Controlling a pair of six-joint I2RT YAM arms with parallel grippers.
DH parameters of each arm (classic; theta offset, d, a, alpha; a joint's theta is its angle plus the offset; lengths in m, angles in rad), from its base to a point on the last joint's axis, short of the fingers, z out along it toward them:
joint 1: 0 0.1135 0.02 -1.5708
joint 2: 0 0 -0.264 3.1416
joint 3: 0.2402 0 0.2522 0
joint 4: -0.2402 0 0.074 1.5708
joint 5: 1.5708 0 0 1.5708
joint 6: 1.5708 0.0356 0 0
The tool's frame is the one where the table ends.
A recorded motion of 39 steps. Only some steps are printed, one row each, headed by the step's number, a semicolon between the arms.
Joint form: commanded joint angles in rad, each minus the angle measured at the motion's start. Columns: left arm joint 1, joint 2, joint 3, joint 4, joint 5, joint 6; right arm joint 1, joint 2, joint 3, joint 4, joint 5, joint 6.
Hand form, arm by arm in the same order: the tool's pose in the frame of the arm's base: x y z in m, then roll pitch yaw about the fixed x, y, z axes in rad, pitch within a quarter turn. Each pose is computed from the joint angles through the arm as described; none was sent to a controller.
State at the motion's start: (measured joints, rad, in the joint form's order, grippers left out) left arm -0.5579 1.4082 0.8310 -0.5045 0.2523 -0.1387; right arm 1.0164 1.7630 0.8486 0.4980 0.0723 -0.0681
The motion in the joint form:
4: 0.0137 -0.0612 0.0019 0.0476 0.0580 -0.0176; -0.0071 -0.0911 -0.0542 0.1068 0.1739 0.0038
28: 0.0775 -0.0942 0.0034 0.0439 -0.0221 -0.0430; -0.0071 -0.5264 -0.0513 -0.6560 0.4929 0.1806
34: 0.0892 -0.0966 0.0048 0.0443 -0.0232 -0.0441; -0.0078 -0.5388 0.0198 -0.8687 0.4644 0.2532
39: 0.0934 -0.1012 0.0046 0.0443 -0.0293 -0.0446; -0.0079 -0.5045 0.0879 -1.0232 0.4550 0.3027
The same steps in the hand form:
4: 0.2212 -0.1466 0.2136 -2.7367 0.5449 2.7716; 0.1958 0.2949 0.1969 -2.6878 1.2759 -1.9162
28: 0.2286 -0.1283 0.2213 -2.7907 0.5783 2.8729; 0.1581 0.2156 0.2545 -2.7315 1.0264 -2.3164
34: 0.2301 -0.1256 0.2223 -2.7900 0.5822 2.8865; 0.1535 0.2095 0.2632 -2.8105 0.9227 -2.3981
39: 0.2303 -0.1242 0.2233 -2.7944 0.5874 2.8923; 0.1536 0.2101 0.2656 -2.8240 0.8207 -2.4322

